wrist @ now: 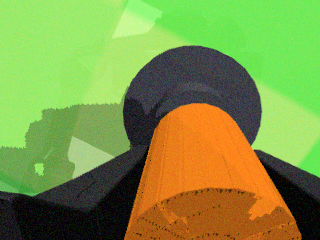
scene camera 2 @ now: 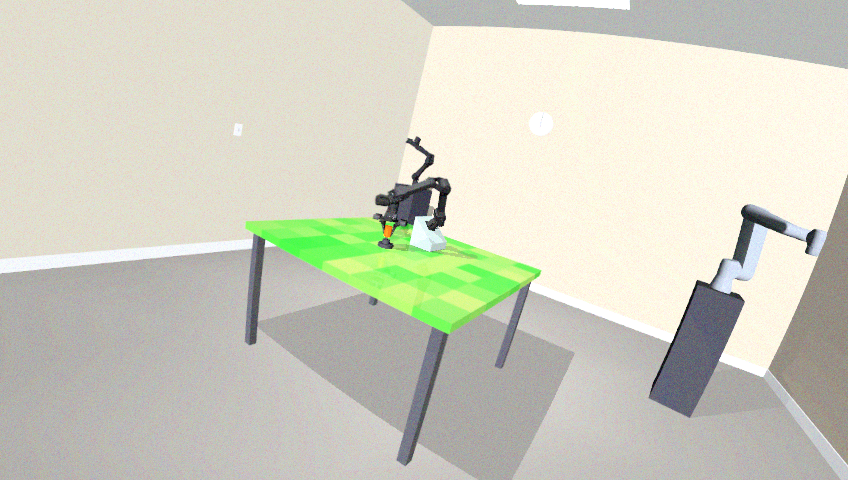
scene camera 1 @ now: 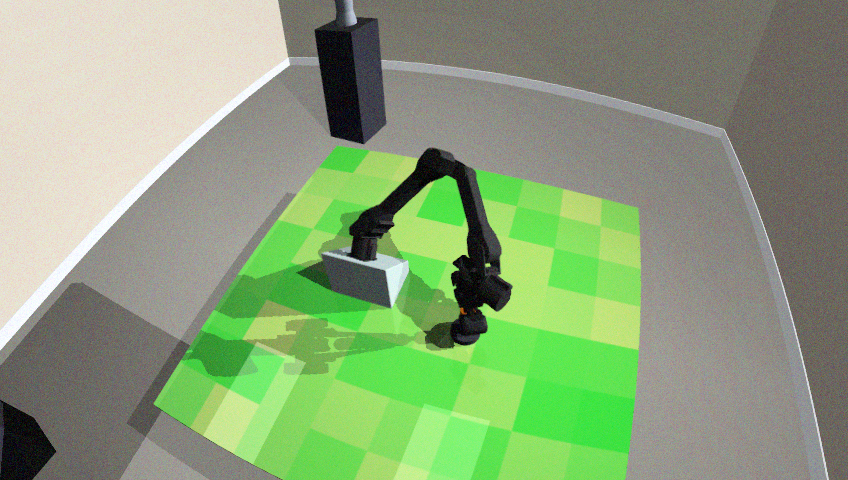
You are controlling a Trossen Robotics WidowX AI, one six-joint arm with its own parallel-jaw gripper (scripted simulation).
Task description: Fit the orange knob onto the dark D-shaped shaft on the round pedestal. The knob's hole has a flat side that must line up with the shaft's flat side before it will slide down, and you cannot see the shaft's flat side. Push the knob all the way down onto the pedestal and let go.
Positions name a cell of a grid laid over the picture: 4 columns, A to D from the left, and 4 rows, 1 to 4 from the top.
Note:
In view: my gripper (scene camera 1: C3), an orange knob (wrist: C3) and a round pedestal (wrist: C2).
My gripper shows as well in the wrist view (wrist: C3).

